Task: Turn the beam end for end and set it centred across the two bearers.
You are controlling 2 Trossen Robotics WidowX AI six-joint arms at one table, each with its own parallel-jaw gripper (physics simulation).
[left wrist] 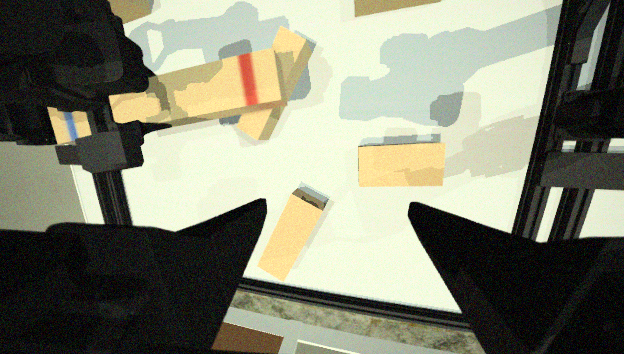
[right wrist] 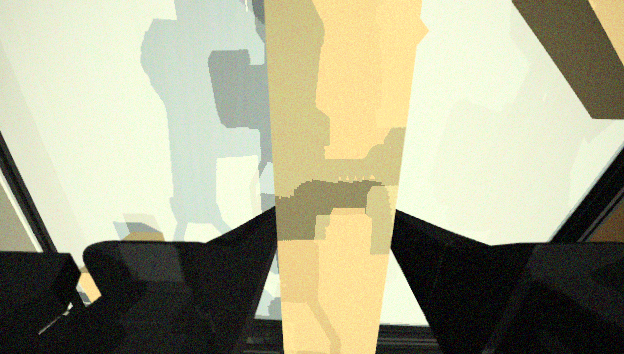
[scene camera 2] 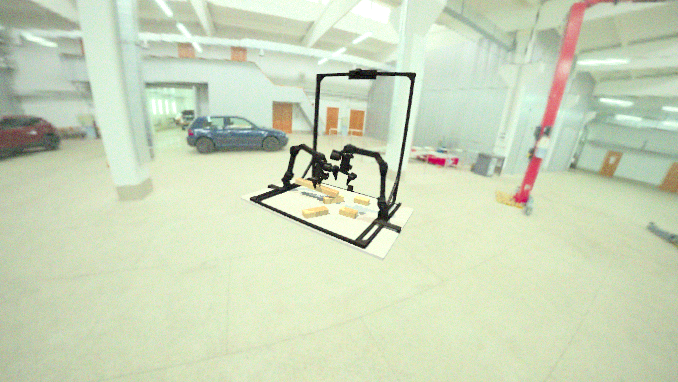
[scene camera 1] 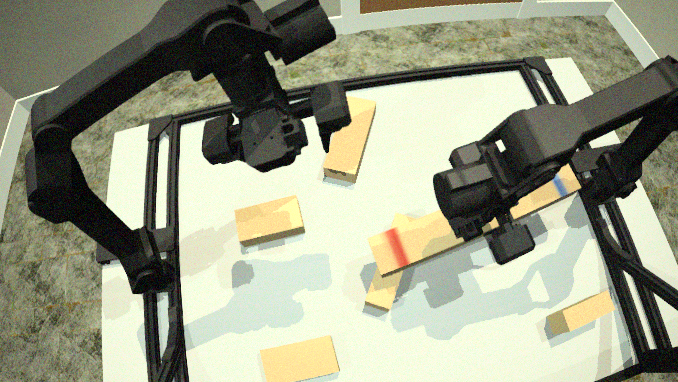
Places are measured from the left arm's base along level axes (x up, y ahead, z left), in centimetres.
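Pixels of known places: left gripper, fingertip midpoint: (left wrist: 337, 206) (scene camera 2: 341, 183) (scene camera 1: 295, 159); right gripper, fingertip midpoint: (left wrist: 165, 104) (right wrist: 330, 211) (scene camera 2: 316, 187); left arm's base, link origin: (left wrist: 584, 116) (scene camera 2: 382, 218) (scene camera 1: 159, 276); right arm's base, link origin: (scene camera 2: 286, 187) (scene camera 1: 597, 190).
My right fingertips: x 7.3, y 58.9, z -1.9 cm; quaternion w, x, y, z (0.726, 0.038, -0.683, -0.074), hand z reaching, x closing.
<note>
For each thing: its middle in the pictures, then the offset to it from my right fingertips.
- long wooden beam, body centre: (right wrist: 330, 219) (scene camera 1: 480, 215) (left wrist: 160, 104) (scene camera 2: 316, 187) dx +0.4, dy +0.4, dz +0.0 cm
- slanting wooden block, body centre: (scene camera 1: 392, 262) (left wrist: 273, 90) (scene camera 2: 333, 199) dx -7.0, dy -15.0, dz -2.8 cm
- tilted-looking block, body centre: (right wrist: 617, 29) (scene camera 1: 351, 137) (left wrist: 290, 235) (scene camera 2: 315, 212) dx -7.3, dy -17.2, dz +24.1 cm
- small block, body centre: (right wrist: 138, 282) (scene camera 1: 580, 312) dx -6.1, dy +17.2, dz -20.8 cm
The long wooden beam (scene camera 1: 430, 235) (scene camera 2: 327, 191) (left wrist: 200, 90) (right wrist: 350, 100) has a red band near its left end and a blue band near its right end in scene camera 1. My right gripper (scene camera 1: 487, 232) (right wrist: 330, 211) is shut on it near mid-length. The red end lies over a slanting wooden block (scene camera 1: 382, 295) (left wrist: 257, 125); contact is unclear. Two similar blocks lie at the left in scene camera 1, one block (scene camera 1: 270, 217) (scene camera 2: 348, 213) (left wrist: 402, 165) and another block (scene camera 1: 300, 359) (scene camera 2: 361, 201); which blocks are the bearers is unclear. My left gripper (left wrist: 337, 206) is open and empty.
A tilted-looking block (scene camera 1: 350, 140) (scene camera 2: 315, 212) (left wrist: 290, 237) lies beside my left gripper in scene camera 1. A small block (scene camera 1: 587, 312) lies at the lower right there. A black frame (scene camera 1: 425, 76) (scene camera 2: 310, 223) borders the table. My left arm stands above the left side.
</note>
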